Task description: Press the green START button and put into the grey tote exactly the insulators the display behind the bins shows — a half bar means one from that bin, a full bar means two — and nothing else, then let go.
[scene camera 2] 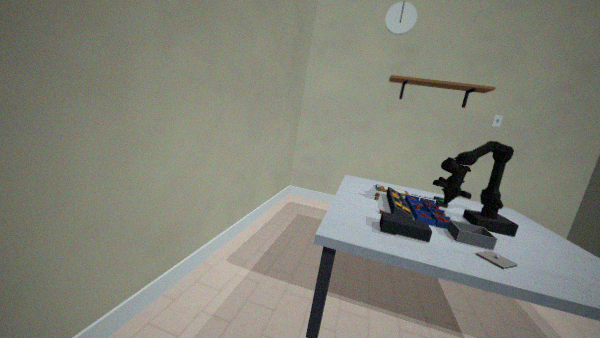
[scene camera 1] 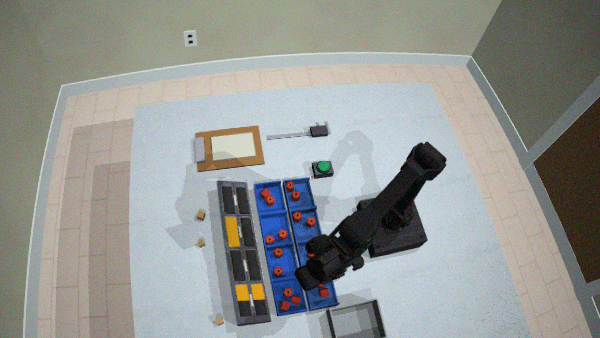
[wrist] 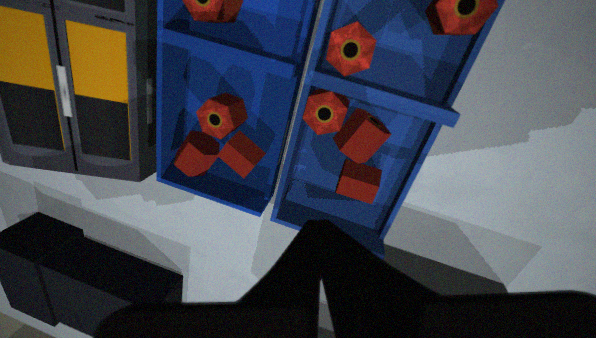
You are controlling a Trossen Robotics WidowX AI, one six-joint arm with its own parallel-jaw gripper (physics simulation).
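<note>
My gripper (scene camera 1: 306,281) (wrist: 317,230) is shut with nothing between the fingers. It hangs over the near end of the right blue bin strip (scene camera 1: 305,202) (wrist: 411,75). Below it in the wrist view lie three red insulators (wrist: 324,113) (wrist: 362,135) (wrist: 358,182) in the nearest right compartment. The nearest compartment of the left blue bin strip (scene camera 1: 275,222) (wrist: 229,67) holds three more red insulators (wrist: 220,115). The display (scene camera 1: 243,253) left of the bins shows one yellow half bar (scene camera 1: 231,231) and one full yellow bar (scene camera 1: 250,292). The green START button (scene camera 1: 323,166) sits beyond the bins. The grey tote (scene camera 1: 352,306) stands at the near edge.
A brown board with a pale sheet (scene camera 1: 229,147) and a grey tool (scene camera 1: 298,134) lie at the back. Small tan cubes (scene camera 1: 201,214) (scene camera 1: 201,243) (scene camera 1: 219,321) lie left of the display. The arm's black base (scene camera 1: 399,235) stands to the right of the bins.
</note>
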